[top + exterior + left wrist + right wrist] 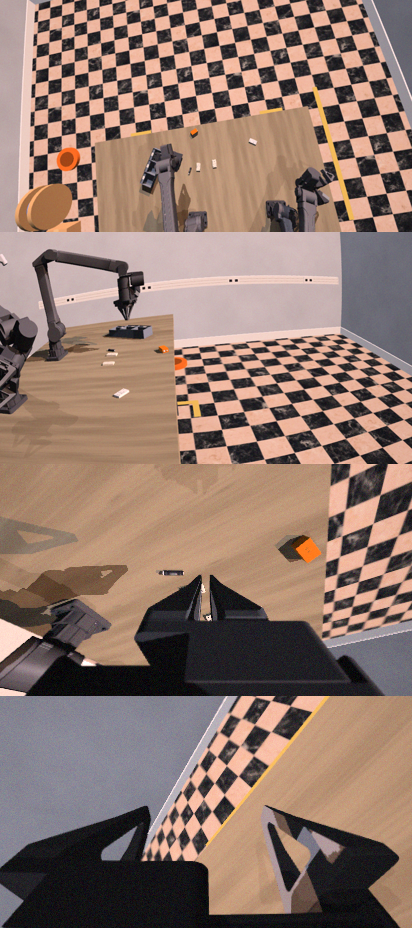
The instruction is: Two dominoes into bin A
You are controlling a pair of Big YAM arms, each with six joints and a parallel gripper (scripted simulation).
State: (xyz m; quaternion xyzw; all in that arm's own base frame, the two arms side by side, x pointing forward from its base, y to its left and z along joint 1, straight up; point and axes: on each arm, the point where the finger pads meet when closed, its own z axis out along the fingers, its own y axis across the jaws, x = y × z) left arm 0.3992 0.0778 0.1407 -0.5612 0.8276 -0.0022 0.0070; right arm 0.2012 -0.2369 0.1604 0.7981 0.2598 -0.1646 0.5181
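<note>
The bin row is 22 cm to the left of my left hand, 12 cm below it and 3 cm behind it.
</note>
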